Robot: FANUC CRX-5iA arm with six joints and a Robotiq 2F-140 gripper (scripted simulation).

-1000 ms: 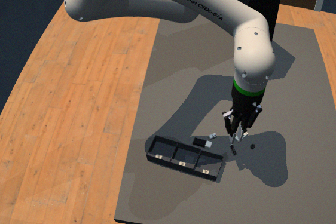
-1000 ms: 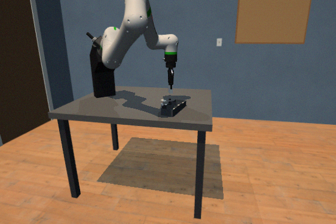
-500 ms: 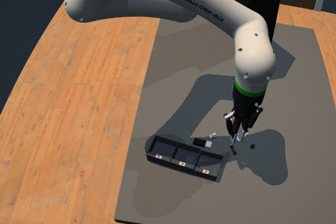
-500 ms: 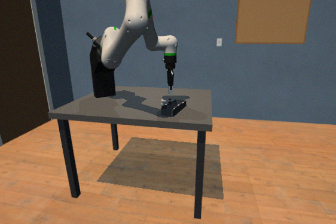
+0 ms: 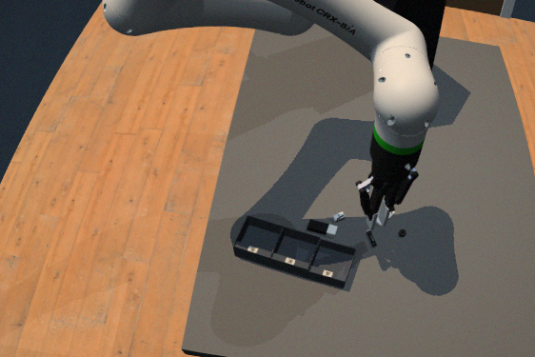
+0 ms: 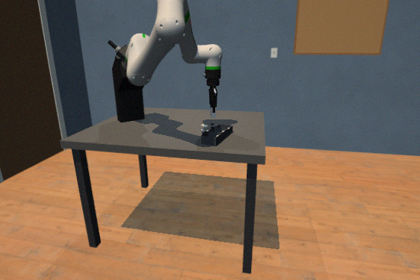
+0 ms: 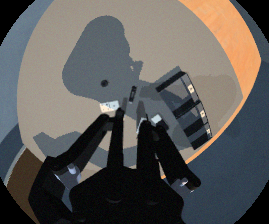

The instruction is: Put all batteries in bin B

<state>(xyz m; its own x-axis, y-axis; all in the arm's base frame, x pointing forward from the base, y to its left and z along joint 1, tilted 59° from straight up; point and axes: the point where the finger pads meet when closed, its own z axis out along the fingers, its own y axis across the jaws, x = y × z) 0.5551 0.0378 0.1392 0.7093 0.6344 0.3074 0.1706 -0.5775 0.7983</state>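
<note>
Right now my hand is 10 cm above the dark cylindrical battery. Also, from my hand: black disc 8 cm to the left, 10 cm below; then grey piece 6 cm behind, 7 cm to the right, 10 cm below; then white domino 6 cm behind, 4 cm to the left, 10 cm below.
</note>
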